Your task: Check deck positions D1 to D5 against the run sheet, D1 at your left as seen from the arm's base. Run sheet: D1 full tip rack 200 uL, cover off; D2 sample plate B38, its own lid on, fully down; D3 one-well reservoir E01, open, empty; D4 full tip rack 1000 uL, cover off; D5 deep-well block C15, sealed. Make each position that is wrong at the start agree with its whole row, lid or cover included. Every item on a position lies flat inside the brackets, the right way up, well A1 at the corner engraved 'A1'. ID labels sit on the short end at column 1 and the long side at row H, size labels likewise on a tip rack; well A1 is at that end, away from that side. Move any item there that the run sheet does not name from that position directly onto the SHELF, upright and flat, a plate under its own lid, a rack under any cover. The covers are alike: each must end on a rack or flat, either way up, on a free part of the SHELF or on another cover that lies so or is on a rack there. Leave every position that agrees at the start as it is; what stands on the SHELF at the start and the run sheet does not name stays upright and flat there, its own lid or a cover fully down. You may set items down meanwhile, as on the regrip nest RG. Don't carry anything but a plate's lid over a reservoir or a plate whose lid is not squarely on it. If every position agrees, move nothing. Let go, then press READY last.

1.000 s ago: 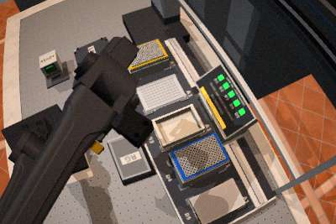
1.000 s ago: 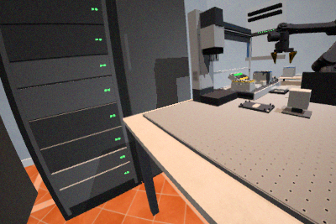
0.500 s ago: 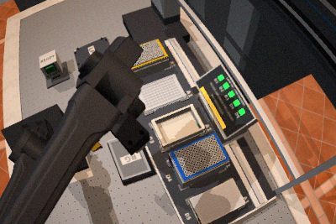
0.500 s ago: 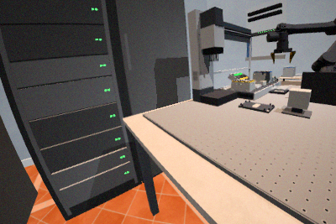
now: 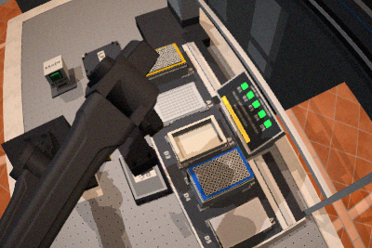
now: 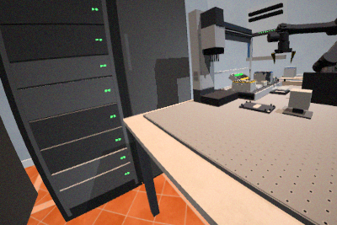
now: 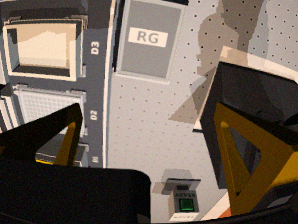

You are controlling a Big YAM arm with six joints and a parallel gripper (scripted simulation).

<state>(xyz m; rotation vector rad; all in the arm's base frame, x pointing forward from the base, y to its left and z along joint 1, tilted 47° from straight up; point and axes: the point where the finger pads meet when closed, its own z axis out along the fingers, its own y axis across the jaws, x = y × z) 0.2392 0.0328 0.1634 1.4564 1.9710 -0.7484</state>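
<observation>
The black regrip nest is 21 cm below my hand. Also, from my hand: one-well reservoir (16 cm below, 16 cm ahead, 3 cm to the left); sealed block (22 cm to the right, 18 cm ahead, 15 cm below); blue-framed tip rack (17 cm ahead, 10 cm below, 9 cm to the right).
</observation>
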